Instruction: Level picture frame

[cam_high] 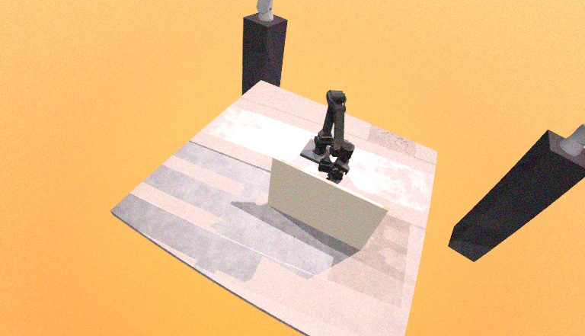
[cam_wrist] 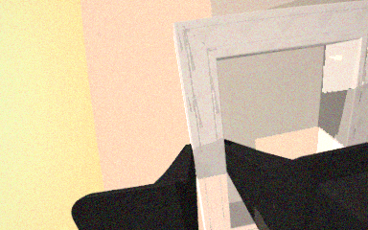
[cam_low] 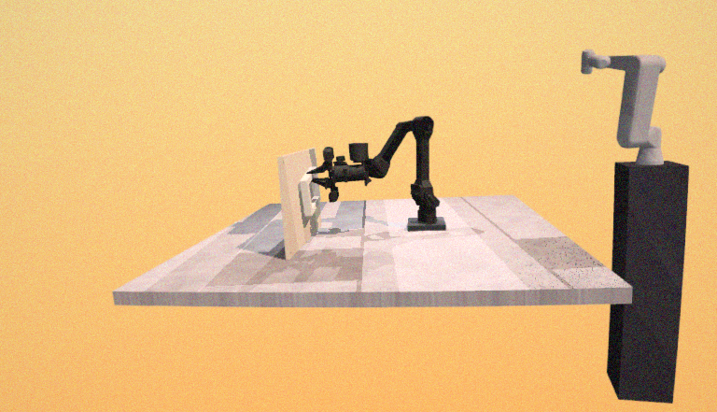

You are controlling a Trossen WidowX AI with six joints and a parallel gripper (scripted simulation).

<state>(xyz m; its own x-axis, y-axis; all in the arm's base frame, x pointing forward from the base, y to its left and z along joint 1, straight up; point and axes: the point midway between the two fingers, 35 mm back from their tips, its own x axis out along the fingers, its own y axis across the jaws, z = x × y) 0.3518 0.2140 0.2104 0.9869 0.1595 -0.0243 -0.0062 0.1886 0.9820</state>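
Right now the pale picture frame is 50 mm below my gripper tip and 10 mm to the right of it. From my gripper tip the other things lie so: cream wall panel: 70 mm below, 10 mm ahead.
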